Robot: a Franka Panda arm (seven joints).
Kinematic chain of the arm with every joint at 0, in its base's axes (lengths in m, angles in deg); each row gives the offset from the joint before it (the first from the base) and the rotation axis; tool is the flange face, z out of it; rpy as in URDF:
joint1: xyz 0 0 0.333 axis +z
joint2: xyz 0 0 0 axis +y
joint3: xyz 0 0 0.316 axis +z
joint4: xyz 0.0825 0 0 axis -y
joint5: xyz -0.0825 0 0.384 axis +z
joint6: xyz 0 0 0 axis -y
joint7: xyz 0.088 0 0 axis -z
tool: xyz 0 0 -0.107 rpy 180 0 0
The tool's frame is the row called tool.
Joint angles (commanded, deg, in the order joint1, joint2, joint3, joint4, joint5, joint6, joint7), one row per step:
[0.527, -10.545, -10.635, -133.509, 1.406, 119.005, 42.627]
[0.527, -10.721, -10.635, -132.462, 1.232, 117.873, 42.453]
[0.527, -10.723, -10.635, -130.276, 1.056, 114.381, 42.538]
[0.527, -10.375, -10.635, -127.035, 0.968, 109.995, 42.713]
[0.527, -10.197, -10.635, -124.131, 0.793, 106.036, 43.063]
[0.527, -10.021, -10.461, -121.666, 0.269, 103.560, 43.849]
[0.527, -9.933, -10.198, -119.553, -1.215, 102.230, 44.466]
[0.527, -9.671, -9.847, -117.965, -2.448, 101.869, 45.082]
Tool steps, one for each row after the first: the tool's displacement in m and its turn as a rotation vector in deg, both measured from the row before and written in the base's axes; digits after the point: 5 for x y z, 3 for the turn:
[0.00201, -0.00072, 0.00802, -0.105, -0.085, 0.292]
[0.00209, -0.00082, 0.01240, 0.104, 1.303, 0.110]
[0.00432, -0.00126, 0.01696, 0.137, 1.490, -0.025]
[0.00264, -0.00110, 0.01653, 0.008, 1.259, -0.182]
[0.00356, -0.00025, 0.01513, -0.602, 0.311, -0.380]
[0.00392, -0.00100, 0.01459, -1.633, -0.438, 0.140]
[0.00469, 0.00026, 0.01027, -1.491, -0.759, 0.091]

